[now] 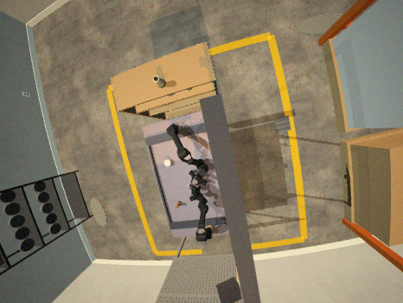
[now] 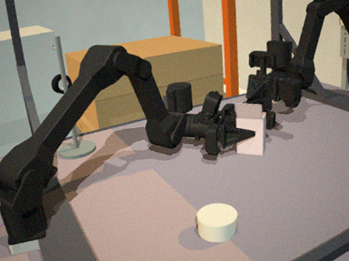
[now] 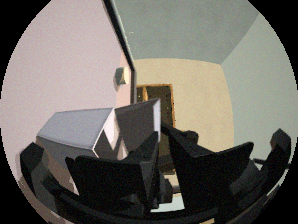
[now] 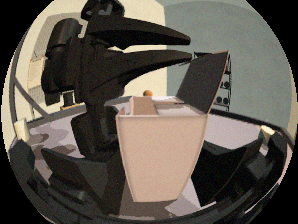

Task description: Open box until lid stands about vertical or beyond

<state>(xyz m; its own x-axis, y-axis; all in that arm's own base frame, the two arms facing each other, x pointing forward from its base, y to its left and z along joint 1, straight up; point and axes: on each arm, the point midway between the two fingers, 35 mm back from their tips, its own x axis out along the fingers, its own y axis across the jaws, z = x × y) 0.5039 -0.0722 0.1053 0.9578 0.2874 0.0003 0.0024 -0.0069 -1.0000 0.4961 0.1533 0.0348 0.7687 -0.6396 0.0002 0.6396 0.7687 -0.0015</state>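
Now: right hand 20 mm short of the box and 20 mm below it. The rest, counted from my right hand: small brown object: 250 mm ahead, 190 mm to the left, 20 mm below; pole stand: 290 mm behind, 330 mm to the right, 80 mm above.
My left hand is 60 mm above the box, 20 mm to the left of it and 10 mm short of it. From my left hand the other things lie so: small brown object: 230 mm ahead, 170 mm to the left, 100 mm below; then pole stand: 350 mm to the right, 310 mm behind, 10 mm above.
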